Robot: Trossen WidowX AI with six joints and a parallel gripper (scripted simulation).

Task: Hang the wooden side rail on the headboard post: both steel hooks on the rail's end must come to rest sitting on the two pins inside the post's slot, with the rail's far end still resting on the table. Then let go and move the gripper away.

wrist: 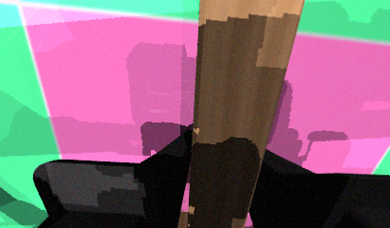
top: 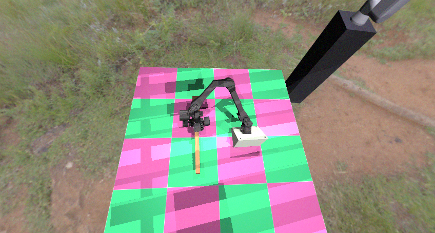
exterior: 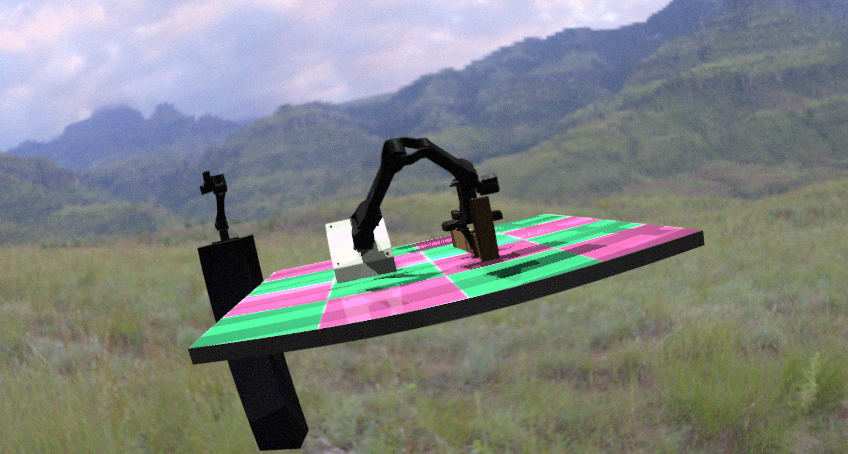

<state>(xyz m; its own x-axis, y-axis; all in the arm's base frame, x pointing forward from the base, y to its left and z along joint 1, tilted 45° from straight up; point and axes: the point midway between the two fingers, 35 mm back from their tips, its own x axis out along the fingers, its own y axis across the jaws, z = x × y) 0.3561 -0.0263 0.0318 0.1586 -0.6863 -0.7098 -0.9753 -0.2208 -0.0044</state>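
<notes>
Right now my gripper tip is 140 mm to the left of the headboard post, 70 mm below it and 20 mm short of it.
</notes>
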